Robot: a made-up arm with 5 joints. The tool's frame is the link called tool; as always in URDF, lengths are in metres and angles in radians. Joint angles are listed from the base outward.
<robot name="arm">
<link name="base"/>
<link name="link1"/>
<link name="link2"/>
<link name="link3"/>
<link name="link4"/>
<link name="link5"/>
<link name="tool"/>
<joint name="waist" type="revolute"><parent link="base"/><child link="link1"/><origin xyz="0.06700 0.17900 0.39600" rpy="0.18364 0.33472 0.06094"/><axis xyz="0 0 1"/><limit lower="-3.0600" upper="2.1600"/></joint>
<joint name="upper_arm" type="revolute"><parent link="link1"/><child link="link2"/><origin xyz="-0.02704 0.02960 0.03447" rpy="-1.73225 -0.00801 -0.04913"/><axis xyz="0 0 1"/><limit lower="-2.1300" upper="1.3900"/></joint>
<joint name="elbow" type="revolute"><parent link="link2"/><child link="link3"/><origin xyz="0.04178 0.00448 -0.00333" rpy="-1.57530 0.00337 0.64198"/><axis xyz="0 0 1"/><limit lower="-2.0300" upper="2.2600"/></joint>
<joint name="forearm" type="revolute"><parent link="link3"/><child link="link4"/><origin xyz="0.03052 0.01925 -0.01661" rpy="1.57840 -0.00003 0.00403"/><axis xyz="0 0 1"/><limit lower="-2.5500" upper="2.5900"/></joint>
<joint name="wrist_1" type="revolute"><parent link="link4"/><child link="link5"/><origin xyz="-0.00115 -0.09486 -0.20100" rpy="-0.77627 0.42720 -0.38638"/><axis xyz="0 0 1"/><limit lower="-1.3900" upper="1.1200"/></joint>
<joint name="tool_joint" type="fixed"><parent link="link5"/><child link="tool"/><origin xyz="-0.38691 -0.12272 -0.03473" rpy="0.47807 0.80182 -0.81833"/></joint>
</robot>
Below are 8 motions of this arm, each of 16 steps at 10 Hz.
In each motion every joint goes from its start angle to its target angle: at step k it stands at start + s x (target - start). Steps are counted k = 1, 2, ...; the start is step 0. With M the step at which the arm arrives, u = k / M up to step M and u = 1 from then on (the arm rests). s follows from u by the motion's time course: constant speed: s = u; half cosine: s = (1 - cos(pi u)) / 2; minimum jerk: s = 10 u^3 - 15 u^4 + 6 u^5.
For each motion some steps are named. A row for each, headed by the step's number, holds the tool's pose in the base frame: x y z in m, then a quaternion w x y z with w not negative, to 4 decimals.
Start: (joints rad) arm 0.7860 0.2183 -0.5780 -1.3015 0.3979
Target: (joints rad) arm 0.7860 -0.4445 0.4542 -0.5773 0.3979
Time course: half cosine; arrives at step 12
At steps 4, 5, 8, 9, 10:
4: -0.1070 -0.0468 0.5291 0.8494 -0.2908 -0.1706 -0.4060
5: -0.1275 -0.0242 0.5447 0.8158 -0.3215 -0.2019 -0.4363
8: -0.1891 0.0739 0.5824 0.6899 -0.4161 -0.2328 -0.5447
9: -0.2004 0.1057 0.5911 0.6531 -0.4394 -0.2227 -0.5752
10: -0.2064 0.1308 0.5980 0.6248 -0.4560 -0.2096 -0.5981

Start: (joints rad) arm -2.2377 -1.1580 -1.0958 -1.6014 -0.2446
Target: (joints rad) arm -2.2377 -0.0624 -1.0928 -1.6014 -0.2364
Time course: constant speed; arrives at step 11
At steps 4, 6, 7, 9, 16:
4: -0.1038 0.1375 0.1587 0.1990 0.4341 0.5914 0.6497
6: -0.0743 0.1937 0.1337 0.2362 0.4378 0.5131 0.6995
7: -0.0565 0.2216 0.1254 0.2539 0.4379 0.4719 0.7219
9: -0.0157 0.2755 0.1173 0.2874 0.4349 0.3861 0.7610
16: 0.0305 0.3253 0.1210 0.3181 0.4275 0.2964 0.7926

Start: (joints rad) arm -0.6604 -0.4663 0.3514 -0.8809 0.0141
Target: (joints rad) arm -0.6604 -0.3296 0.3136 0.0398 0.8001
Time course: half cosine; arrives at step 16
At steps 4, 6, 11, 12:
4: -0.0587 0.4548 0.4496 0.0253 -0.6588 -0.1357 -0.7395
6: 0.0009 0.4687 0.5373 0.0486 -0.6846 -0.0069 -0.7273
11: 0.2235 0.3603 0.7191 0.0620 -0.7046 0.3581 -0.6094
12: 0.2602 0.3252 0.7312 0.0565 -0.7001 0.4128 -0.5799

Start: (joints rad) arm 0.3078 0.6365 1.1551 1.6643 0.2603
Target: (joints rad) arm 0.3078 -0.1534 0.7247 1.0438 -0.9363
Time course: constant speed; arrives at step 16
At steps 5, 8, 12, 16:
5: 0.4326 0.2545 0.5177 0.0818 -0.8505 0.5041 0.1256
8: 0.3520 0.2766 0.6721 0.2605 -0.8858 0.3804 0.0538
12: 0.1649 0.2293 0.8112 0.4625 -0.8681 0.1724 -0.0530
16: -0.0465 0.1123 0.8219 0.6013 -0.7801 -0.0684 -0.1588

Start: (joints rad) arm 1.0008 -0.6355 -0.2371 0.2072 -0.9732
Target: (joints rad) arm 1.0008 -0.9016 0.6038 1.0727 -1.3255
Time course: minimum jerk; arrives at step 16
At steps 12, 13, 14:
12: -0.0266 -0.2617 0.4143 0.7602 -0.2103 -0.5667 -0.2380
13: -0.0411 -0.2624 0.4185 0.7664 -0.2211 -0.5519 -0.2432
14: -0.0498 -0.2626 0.4208 0.7703 -0.2270 -0.5426 -0.2465

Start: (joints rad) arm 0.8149 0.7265 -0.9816 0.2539 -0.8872
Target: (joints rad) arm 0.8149 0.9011 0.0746 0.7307 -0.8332
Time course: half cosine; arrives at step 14
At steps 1, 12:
1: 0.2764 -0.1259 0.3019 0.9517 -0.0888 -0.1177 0.2692
12: 0.3320 0.0790 0.6685 0.6805 -0.5915 -0.1237 0.4144

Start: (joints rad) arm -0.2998 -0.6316 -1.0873 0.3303 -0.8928
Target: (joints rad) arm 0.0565 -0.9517 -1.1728 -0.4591 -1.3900
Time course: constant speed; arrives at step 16
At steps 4, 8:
4: 0.1087 -0.1948 0.3047 0.7034 -0.0620 -0.6541 -0.2711
8: 0.2122 -0.1502 0.2199 0.6143 0.1007 -0.7212 -0.3038

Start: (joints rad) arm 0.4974 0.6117 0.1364 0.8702 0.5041
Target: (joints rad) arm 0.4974 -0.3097 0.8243 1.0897 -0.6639
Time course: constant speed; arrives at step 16
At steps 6, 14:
6: 0.3204 0.3377 0.6421 0.3437 -0.9113 0.1716 0.1482
14: 0.0615 0.1865 0.8179 0.5392 -0.8331 0.0225 -0.1208

